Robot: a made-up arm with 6 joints. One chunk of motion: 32 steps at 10 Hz.
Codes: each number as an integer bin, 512 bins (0 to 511) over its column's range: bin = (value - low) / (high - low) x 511, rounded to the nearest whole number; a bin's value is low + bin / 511 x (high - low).
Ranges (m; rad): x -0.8..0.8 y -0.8..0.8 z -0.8..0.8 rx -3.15..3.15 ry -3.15..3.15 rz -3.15..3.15
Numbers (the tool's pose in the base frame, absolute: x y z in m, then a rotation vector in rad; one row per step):
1: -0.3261 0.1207 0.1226 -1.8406 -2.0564 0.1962
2: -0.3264 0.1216 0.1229 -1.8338 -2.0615 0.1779
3: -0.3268 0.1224 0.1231 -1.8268 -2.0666 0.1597
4: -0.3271 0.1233 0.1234 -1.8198 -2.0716 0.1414
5: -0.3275 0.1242 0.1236 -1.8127 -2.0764 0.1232
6: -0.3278 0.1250 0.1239 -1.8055 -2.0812 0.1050
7: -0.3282 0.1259 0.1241 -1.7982 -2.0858 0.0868
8: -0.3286 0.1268 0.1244 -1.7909 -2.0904 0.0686
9: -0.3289 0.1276 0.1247 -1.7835 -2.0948 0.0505
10: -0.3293 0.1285 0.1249 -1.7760 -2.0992 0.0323
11: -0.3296 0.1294 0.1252 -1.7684 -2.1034 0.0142
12: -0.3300 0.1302 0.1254 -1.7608 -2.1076 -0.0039
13: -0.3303 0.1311 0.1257 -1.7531 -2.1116 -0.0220
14: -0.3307 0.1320 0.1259 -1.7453 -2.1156 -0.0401
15: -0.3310 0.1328 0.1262 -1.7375 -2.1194 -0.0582
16: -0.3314 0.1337 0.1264 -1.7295 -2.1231 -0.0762
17: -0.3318 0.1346 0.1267 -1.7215 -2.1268 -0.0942
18: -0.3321 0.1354 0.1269 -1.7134 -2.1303 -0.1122
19: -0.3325 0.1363 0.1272 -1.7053 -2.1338 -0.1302
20: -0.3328 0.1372 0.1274 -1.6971 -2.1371 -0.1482
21: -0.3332 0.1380 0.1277 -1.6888 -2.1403 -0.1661
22: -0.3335 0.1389 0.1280 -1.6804 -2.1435 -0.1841
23: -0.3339 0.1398 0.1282 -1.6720 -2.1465 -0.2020
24: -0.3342 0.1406 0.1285 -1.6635 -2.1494 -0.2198
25: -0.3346 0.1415 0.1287 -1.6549 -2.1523 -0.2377
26: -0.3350 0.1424 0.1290 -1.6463 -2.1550 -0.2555
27: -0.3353 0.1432 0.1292 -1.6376 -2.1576 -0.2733
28: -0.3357 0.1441 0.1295 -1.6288 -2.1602 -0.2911
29: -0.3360 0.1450 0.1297 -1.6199 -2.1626 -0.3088
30: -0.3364 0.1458 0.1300 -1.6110 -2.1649 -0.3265
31: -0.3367 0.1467 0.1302 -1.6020 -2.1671 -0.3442
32: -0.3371 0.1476 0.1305 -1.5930 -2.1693 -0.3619
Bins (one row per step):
1: 151 294 295 106 89 271
2: 151 294 295 107 88 270
3: 151 295 295 107 88 268
4: 151 295 295 108 87 267
5: 151 295 295 108 87 265
6: 151 295 295 109 87 264
7: 151 296 295 110 86 263
8: 151 296 295 110 86 261
9: 150 296 295 111 86 260
10: 150 297 295 111 85 258
11: 150 297 295 112 85 257
12: 150 297 296 113 85 255
13: 150 297 296 113 84 254
14: 150 298 296 114 84 252
15: 150 298 296 115 84 251
16: 150 298 296 115 83 249
17: 150 298 296 116 83 248
18: 149 299 296 117 83 246
19: 149 299 296 117 82 245
20: 149 299 296 118 82 243
21: 149 300 296 119 82 242
22: 149 300 296 119 82 241
23: 149 300 296 120 81 239
24: 149 300 297 121 81 238
25: 149 301 297 121 81 236
26: 149 301 297 122 81 235
27: 148 301 297 123 80 233
28: 148 302 297 123 80 232
29: 148 302 297 124 80 230
30: 148 302 297 125 80 229
31: 148 302 297 126 80 228
32: 148 303 297 126 80 226

